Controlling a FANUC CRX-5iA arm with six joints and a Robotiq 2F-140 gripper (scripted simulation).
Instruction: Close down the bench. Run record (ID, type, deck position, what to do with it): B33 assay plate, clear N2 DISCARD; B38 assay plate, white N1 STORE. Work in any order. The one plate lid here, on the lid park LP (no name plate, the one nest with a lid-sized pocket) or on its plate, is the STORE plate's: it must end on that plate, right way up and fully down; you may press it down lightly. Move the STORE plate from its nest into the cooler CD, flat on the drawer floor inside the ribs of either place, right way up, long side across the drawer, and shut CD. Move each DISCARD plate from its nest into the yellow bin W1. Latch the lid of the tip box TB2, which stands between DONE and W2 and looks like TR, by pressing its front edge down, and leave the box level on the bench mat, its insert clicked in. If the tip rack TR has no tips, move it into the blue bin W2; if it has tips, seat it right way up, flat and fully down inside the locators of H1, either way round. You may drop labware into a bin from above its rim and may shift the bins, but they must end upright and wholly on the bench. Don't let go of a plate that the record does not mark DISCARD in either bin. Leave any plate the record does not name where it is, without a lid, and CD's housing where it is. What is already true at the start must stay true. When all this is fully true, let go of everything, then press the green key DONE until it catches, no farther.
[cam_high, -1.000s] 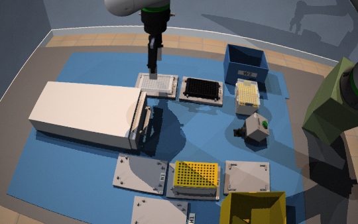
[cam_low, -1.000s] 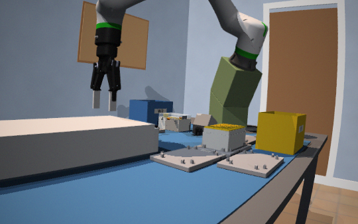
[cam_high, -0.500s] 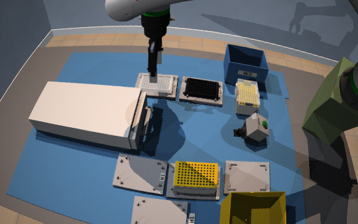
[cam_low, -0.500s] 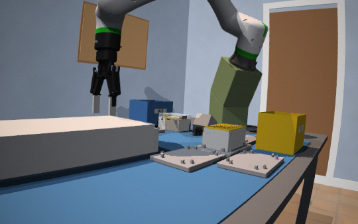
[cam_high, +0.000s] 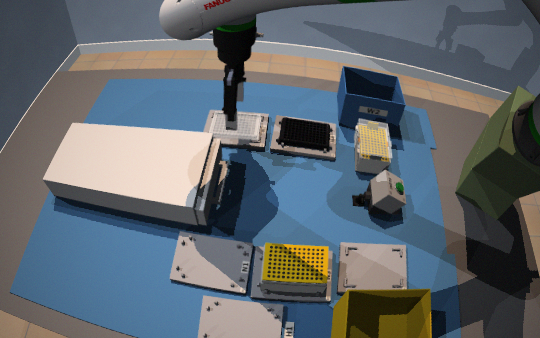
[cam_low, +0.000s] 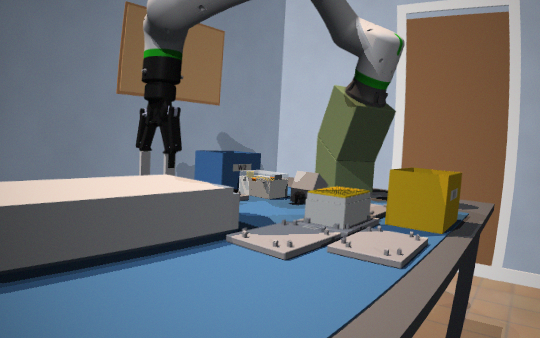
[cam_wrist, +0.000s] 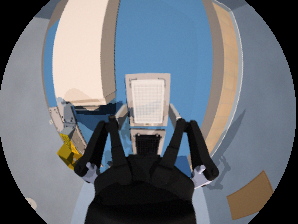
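Right now my hand is 6 cm above the clear plate. The rest, counted from my hand: cooler CD 22 cm ahead, 17 cm to the left, 5 cm below; then cooler drawer 18 cm to the left, 17 cm ahead, 6 cm below; then black plate 18 cm behind, 6 cm below, 2 cm to the left.
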